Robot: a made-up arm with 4 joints. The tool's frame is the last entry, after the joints.
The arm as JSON. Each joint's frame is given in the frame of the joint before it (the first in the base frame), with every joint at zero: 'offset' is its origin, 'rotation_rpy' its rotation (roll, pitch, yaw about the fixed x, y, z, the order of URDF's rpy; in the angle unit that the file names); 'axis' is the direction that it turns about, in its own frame. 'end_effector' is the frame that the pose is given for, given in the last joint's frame.
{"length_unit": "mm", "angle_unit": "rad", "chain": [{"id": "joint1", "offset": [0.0, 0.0, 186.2], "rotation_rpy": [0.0, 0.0, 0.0], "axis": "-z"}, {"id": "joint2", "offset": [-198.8, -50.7, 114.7], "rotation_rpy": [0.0, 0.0, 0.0], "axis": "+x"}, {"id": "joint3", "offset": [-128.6, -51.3, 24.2], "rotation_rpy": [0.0, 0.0, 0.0], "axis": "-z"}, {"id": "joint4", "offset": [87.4, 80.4, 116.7], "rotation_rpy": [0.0, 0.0, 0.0], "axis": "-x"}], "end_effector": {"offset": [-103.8, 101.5, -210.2], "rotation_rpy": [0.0, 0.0, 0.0]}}
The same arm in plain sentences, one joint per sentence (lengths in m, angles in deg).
The arm has four revolute joints in a row. What follows holds with every joint at zero, and every direction is one of the base frame's. Joint 1 lies 0.1862 m along +z from the base frame's origin and turns about -z. Joint 2 lies 0.1988 m along -x and 0.0507 m along -y and 0.1147 m along +z from joint 1 and turns about +x. Joint 3 lies 0.1286 m along -x and 0.0513 m along -y and 0.0242 m along +z from joint 2 and turns about -z. Joint 4 lies 0.0874 m along +x and 0.0804 m along +y and 0.1167 m along +z from joint 3 and turns about -x. The tool frame, which is the frame that the pose is given for, lies 0.1038 m along -x and 0.1015 m along +y and 0.2102 m along -z from joint 4; its axes are parallel to the base frame's.
